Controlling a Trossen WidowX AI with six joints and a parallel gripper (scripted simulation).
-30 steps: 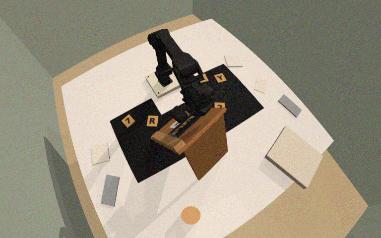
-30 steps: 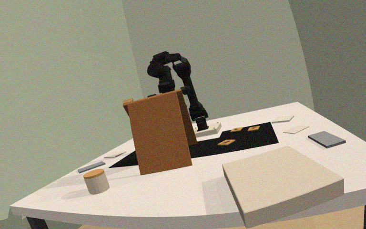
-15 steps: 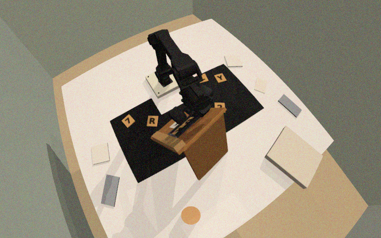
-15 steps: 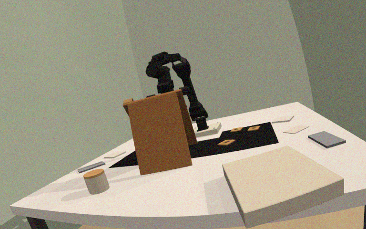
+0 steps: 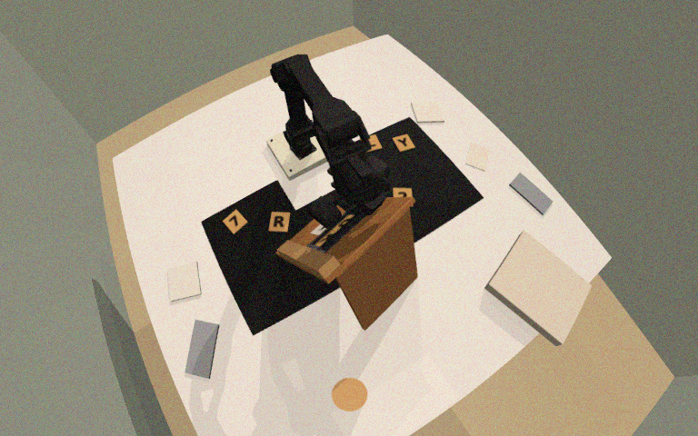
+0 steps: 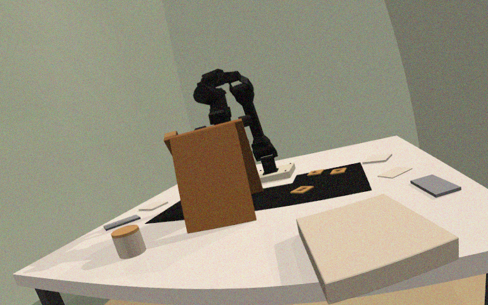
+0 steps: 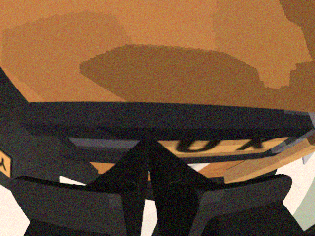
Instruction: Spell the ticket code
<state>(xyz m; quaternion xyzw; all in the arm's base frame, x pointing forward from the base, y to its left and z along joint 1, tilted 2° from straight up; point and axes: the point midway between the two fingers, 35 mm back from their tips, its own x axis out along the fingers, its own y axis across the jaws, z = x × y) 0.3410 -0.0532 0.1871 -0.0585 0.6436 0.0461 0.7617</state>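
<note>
The letter tile lies 40 mm behind my gripper tip, 200 mm to the left of it and 170 mm below it. From my gripper tip the other things lie so: black mat: 140 mm behind, 40 mm to the left, 180 mm below; k tile: 10 mm ahead, 90 mm to the right; white ticket: 50 mm behind, 50 mm to the right, 80 mm below.
</note>
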